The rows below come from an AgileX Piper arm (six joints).
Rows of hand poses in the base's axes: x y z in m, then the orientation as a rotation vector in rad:
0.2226 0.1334 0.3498 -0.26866 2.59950 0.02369
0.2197 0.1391 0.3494 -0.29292 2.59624 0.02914
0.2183 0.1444 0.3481 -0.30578 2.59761 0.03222
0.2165 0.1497 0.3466 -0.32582 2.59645 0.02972
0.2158 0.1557 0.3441 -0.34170 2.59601 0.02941
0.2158 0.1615 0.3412 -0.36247 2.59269 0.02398
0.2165 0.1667 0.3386 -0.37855 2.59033 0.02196
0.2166 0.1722 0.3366 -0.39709 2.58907 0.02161
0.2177 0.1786 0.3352 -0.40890 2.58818 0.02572
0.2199 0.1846 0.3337 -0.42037 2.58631 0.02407
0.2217 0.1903 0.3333 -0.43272 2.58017 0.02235
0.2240 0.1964 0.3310 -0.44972 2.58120 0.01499
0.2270 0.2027 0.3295 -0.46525 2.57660 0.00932
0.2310 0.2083 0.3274 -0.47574 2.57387 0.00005
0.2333 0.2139 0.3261 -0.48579 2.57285 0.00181
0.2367 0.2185 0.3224 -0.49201 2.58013 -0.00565
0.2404 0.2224 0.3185 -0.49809 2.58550 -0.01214
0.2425 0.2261 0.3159 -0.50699 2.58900 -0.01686
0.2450 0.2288 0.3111 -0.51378 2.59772 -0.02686
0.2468 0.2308 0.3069 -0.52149 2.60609 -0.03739
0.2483 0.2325 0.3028 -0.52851 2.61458 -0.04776
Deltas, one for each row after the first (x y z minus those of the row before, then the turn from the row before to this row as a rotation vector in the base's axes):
-0.0029 0.0057 -0.0004 -0.00074 -0.00085 0.01850
-0.0014 0.0053 -0.0013 -0.00057 0.00271 0.00962
-0.0018 0.0053 -0.0015 -0.00572 0.00039 0.01381
-0.0007 0.0060 -0.0025 -0.00341 0.00103 0.01122
0.0000 0.0058 -0.0029 -0.00771 -0.00175 0.01395
0.0007 0.0052 -0.0026 -0.00447 -0.00082 0.01120
0.0001 0.0055 -0.0020 -0.00395 0.00081 0.01314
0.0011 0.0064 -0.0014 0.00053 0.00098 0.00920
0.0022 0.0060 -0.0015 -0.00332 -0.00066 0.00797
0.0018 0.0057 -0.0004 -0.00299 -0.00469 0.00904
0.0023 0.0061 -0.0023 -0.00894 0.00228 0.01044
0.0030 0.0063 -0.0015 -0.00666 -0.00310 0.01038
0.0040 0.0056 -0.0021 -0.00838 -0.00237 0.00593
0.0023 0.0056 -0.0013 -0.00081 0.00070 0.00751
0.0034 0.0046 -0.0037 -0.00765 0.00702 0.00197
0.0037 0.0039 -0.0039 -0.00664 0.00529 0.00230
0.0021 0.0037 -0.0026 -0.00572 0.00417 0.00485
0.0025 0.0027 -0.0048 -0.00972 0.00824 0.00166
0.0018 0.0020 -0.0042 -0.01020 0.00803 0.00225
0.0015 0.0017 -0.0041 -0.00993 0.00810 0.00177

